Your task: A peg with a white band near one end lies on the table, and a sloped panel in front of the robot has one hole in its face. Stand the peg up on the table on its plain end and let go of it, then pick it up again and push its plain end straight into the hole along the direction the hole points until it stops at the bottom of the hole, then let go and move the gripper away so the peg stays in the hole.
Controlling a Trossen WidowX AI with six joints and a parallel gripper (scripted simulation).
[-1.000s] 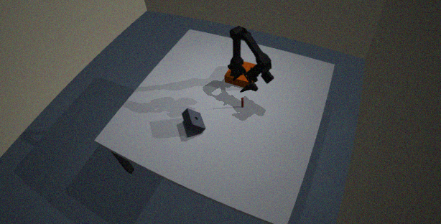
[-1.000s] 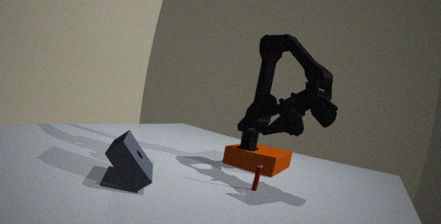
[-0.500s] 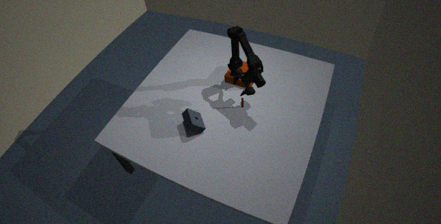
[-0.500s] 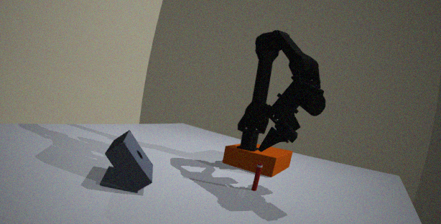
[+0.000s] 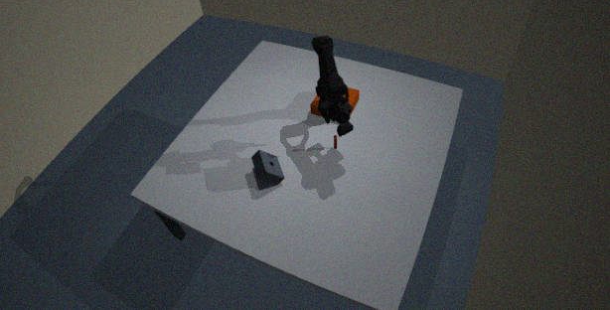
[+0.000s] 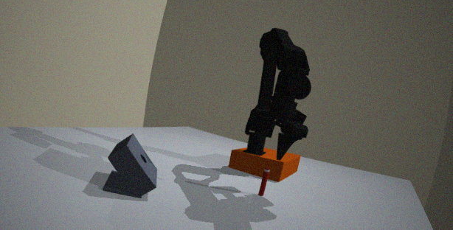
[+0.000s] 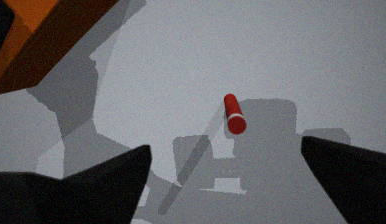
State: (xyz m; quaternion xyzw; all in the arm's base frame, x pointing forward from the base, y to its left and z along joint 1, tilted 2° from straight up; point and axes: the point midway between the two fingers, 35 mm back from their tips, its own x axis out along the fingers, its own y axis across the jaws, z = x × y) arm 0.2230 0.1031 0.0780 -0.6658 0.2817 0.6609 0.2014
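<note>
The red peg lies 6 cm below my gripper tip, 1 cm to the left of it and 1 cm ahead of it. Round my gripper tip: sloped panel 24 cm to the right, 23 cm ahead, 6 cm below.
</note>
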